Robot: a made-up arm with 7 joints. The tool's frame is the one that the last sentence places.
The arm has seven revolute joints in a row. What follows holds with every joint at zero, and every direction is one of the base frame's.
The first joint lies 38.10 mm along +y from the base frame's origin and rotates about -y.
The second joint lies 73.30 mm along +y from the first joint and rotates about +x.
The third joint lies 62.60 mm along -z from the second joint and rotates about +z.
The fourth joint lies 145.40 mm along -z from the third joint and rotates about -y.
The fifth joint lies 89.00 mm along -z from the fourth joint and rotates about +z.
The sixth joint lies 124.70 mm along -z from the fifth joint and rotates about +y.
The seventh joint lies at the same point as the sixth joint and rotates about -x.
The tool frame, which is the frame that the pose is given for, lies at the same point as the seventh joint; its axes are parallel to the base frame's.
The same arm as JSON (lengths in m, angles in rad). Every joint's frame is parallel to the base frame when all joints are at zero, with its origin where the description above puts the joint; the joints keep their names.
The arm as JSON. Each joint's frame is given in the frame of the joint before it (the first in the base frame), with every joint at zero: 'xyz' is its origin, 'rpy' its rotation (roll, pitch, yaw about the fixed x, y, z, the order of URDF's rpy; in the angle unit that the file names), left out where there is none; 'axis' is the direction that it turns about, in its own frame. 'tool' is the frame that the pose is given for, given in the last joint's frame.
{
  "units": {
    "length": "m",
    "angle": "rad"
  },
  "joints": [
    {
      "name": "joint 1",
      "type": "revolute",
      "origin": {
        "xyz": [
          0.0,
          0.0381,
          0.0
        ]
      },
      "axis": "-y"
    },
    {
      "name": "joint 2",
      "type": "revolute",
      "origin": {
        "xyz": [
          0.0,
          0.0733,
          0.0
        ]
      },
      "axis": "+x"
    },
    {
      "name": "joint 3",
      "type": "revolute",
      "origin": {
        "xyz": [
          0.0,
          0.0,
          -0.0626
        ]
      },
      "axis": "+z"
    },
    {
      "name": "joint 4",
      "type": "revolute",
      "origin": {
        "xyz": [
          0.0,
          0.0,
          -0.1454
        ]
      },
      "axis": "-y"
    },
    {
      "name": "joint 5",
      "type": "revolute",
      "origin": {
        "xyz": [
          0.0,
          0.0,
          -0.089
        ]
      },
      "axis": "+z"
    },
    {
      "name": "joint 6",
      "type": "revolute",
      "origin": {
        "xyz": [
          0.0,
          0.0,
          -0.1247
        ]
      },
      "axis": "+y"
    },
    {
      "name": "joint 7",
      "type": "revolute",
      "origin": {
        "xyz": [
          0.0,
          0.0,
          0.0
        ]
      },
      "axis": "-x"
    }
  ],
  "tool": {
    "origin": {
      "xyz": [
        0.0,
        0.0,
        0.0
      ]
    }
  }
}

